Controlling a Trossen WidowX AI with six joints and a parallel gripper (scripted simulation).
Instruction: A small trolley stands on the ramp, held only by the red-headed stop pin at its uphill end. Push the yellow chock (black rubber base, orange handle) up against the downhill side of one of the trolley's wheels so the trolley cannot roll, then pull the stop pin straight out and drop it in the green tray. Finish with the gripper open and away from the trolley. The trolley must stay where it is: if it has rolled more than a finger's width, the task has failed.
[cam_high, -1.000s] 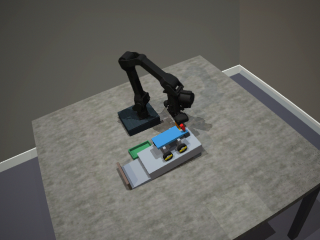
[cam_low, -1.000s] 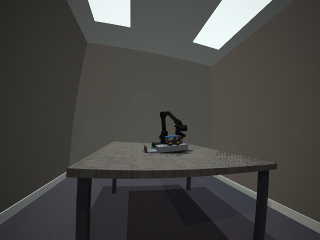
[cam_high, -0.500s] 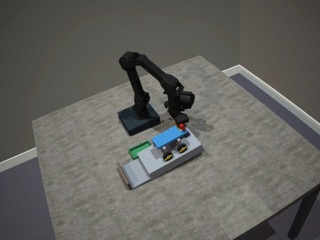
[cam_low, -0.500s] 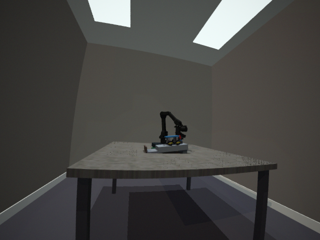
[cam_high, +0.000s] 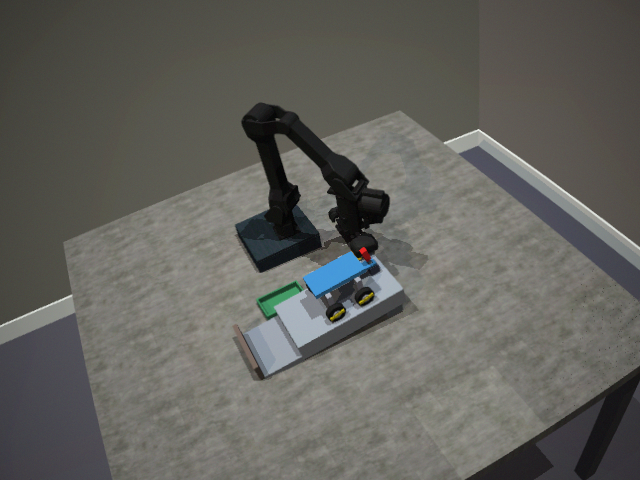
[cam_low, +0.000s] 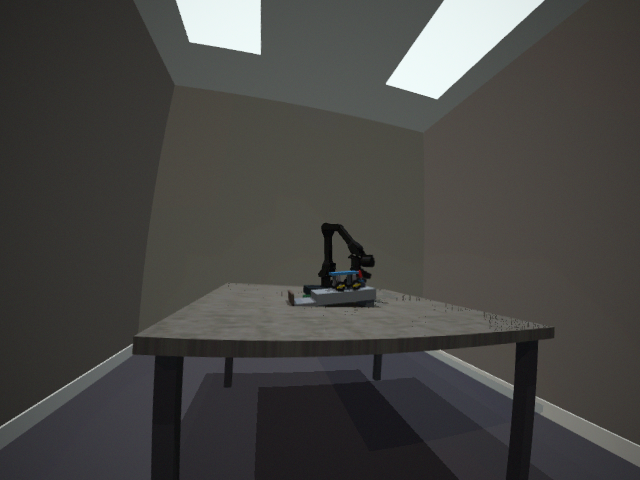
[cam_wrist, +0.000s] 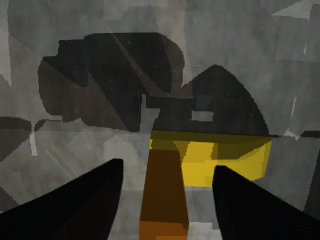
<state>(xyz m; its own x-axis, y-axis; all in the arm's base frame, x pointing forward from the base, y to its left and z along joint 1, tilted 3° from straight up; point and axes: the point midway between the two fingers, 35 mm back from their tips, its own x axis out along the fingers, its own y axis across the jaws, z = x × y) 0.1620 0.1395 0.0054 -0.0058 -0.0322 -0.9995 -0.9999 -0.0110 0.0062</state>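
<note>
My gripper tip is 140 mm short of the red-headed stop pin, 20 mm to the left of it and 100 mm below it. From my gripper tip the other things lie so: green tray: 50 mm ahead, 230 mm to the right, 40 mm below; then yellow chock: 20 mm ahead, 10 mm below; then blue-decked trolley: 170 mm ahead, 110 mm to the right, 80 mm above.
</note>
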